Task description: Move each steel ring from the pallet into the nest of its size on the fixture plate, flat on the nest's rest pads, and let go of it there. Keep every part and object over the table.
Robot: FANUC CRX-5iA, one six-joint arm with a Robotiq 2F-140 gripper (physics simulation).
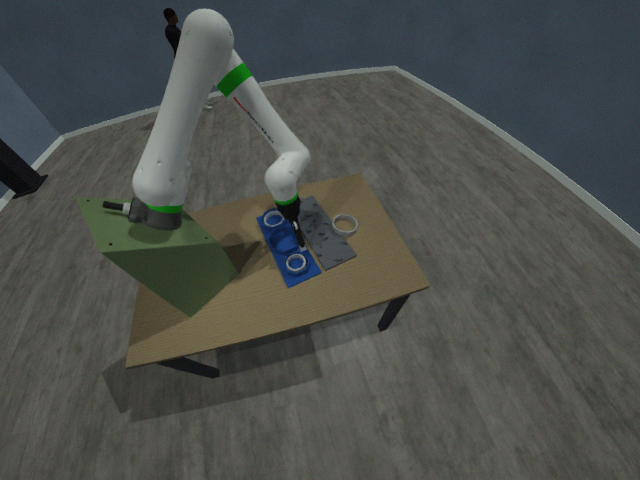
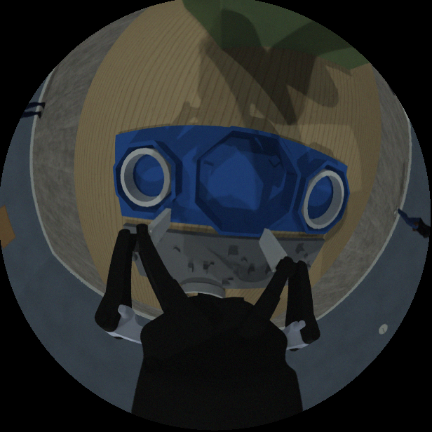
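Pixels of known places: arm's base at its link origin: [image 1: 161,221].
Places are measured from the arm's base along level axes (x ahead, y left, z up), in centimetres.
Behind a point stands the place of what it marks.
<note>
The blue pallet [image 1: 292,280] {x 41.1, y -21.3, z -32.8 cm} [image 2: 190,132] has three octagonal pockets. A steel ring [image 1: 287,264] {x 41.0, y -14.6, z -29.9 cm} [image 2: 126,177] sits in one end pocket, and another steel ring [image 1: 265,219] {x 36.1, y 15.7, z -30.2 cm} [image 2: 319,224] sits in the other. The large middle pocket [image 1: 284,241] {x 42.5, y 0.5, z -32.8 cm} [image 2: 235,180] is empty. A larger ring [image 1: 355,227] {x 77.1, y -4.9, z -30.6 cm} [image 2: 200,287] lies on the table beyond the grey fixture plate [image 1: 336,253] {x 63.6, y -14.8, z -32.4 cm} [image 2: 215,250], which carries small raised blocks. My gripper [image 1: 299,237] {x 49.4, y -2.6, z -29.6 cm} [image 2: 217,227] is open and empty, above the strip where pallet and plate meet.
The green pedestal [image 1: 170,268] {x 3.0, y -19.5, z -4.6 cm} [image 2: 280,25] with the arm's base stands on the table [image 1: 248,315] {x 19.9, y -30.7, z -33.6 cm} [image 2: 150,65], on the pallet's side away from the plate. The larger ring is close to the plate's far long edge. A person [image 1: 172,32] [image 2: 419,225] stands away from the table.
</note>
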